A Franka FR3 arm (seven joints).
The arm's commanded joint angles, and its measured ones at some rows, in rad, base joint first. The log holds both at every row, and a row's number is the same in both.
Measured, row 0:
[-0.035 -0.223 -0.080 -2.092 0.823 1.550 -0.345]
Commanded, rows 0 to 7:
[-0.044 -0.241 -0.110 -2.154 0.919 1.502 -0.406]
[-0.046 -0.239 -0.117 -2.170 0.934 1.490 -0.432]
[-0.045 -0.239 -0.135 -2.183 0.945 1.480 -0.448]
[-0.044 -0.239 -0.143 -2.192 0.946 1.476 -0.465]
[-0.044 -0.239 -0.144 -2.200 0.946 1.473 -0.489]
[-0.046 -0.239 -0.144 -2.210 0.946 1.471 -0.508]
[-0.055 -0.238 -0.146 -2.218 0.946 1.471 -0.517]
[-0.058 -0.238 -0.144 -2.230 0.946 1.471 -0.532]
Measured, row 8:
[-0.037 -0.223 -0.145 -2.184 0.918 1.488 -0.477]
